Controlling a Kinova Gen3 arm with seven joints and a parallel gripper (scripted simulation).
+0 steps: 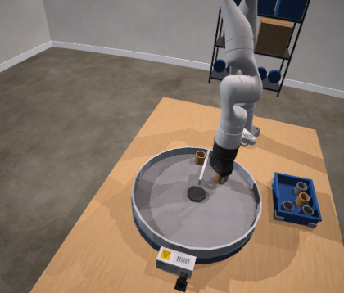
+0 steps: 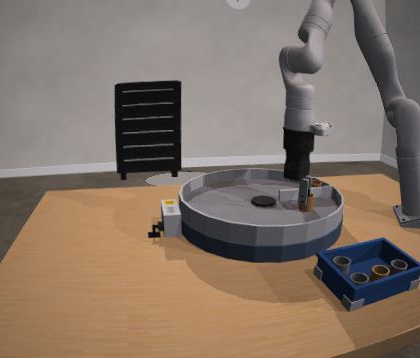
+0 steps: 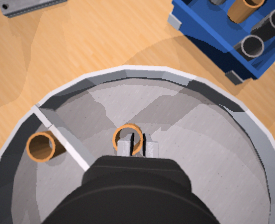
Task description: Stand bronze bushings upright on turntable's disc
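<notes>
Now: hand 260 mm to the right of the blue crate, 80 mm past it and 70 mm above it. The rest, counted from my hand: grey turntable disc 90 mm ahead, 60 mm to the right, 40 mm below.
</notes>
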